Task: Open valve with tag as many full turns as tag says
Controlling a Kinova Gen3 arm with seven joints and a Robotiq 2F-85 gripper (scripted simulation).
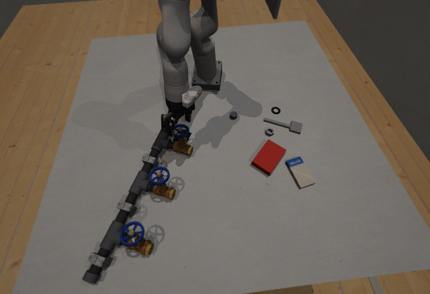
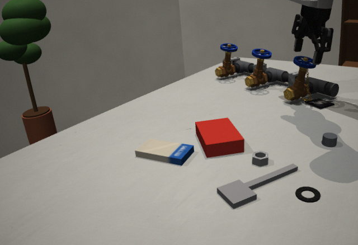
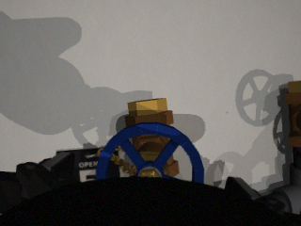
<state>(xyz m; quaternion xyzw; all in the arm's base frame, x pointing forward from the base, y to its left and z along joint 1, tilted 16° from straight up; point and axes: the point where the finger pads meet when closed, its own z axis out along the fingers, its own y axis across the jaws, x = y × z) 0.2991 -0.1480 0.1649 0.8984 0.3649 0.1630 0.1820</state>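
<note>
The black tag lies 40 mm behind my hand and 140 mm below it. The rest, counted from my hand: red block: 130 mm ahead, 310 mm to the left, 130 mm below; small grey cylinder: 90 mm behind, 230 mm to the left, 130 mm below; grey paddle-shaped tool: 10 mm ahead, 440 mm to the left, 140 mm below.
</note>
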